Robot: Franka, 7 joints.
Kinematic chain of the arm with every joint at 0, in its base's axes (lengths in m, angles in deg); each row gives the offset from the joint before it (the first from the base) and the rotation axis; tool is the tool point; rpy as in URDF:
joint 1: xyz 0 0 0.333 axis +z
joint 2: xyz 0 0 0 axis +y
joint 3: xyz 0 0 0.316 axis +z
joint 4: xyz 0.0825 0 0 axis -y
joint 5: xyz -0.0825 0 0.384 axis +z
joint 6: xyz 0 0 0 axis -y
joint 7: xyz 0.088 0 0 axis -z
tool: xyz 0 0 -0.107 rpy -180 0 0
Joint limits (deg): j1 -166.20..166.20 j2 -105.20..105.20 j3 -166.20..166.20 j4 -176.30..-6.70 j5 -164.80..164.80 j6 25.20..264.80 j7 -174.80..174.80
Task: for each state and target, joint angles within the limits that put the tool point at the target. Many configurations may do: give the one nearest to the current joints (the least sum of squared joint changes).
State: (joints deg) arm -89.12 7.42 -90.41 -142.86 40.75 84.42 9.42
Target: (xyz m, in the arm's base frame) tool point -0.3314 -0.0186 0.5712
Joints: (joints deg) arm -112.66 -43.06 -62.96 -126.83 48.29 52.61 9.42
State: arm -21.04 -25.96 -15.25 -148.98 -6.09 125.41 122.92
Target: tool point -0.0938 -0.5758 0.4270
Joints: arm -54.54 4.95 -45.33 -119.10 -6.42 138.40 122.92
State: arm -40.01 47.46 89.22 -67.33 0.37 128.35 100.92
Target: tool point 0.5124 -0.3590 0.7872
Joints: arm -88.39 48.48 100.20 -59.62 1.84 109.84 100.92
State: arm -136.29 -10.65 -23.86 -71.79 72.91 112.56 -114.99
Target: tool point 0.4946 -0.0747 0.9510
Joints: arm -157.63 -64.37 23.68 -54.27 77.63 100.88 -114.99
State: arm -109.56 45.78 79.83 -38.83 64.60 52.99 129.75
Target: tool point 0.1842 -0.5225 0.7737
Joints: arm -108.90 49.34 77.62 -41.76 63.10 51.25 129.75
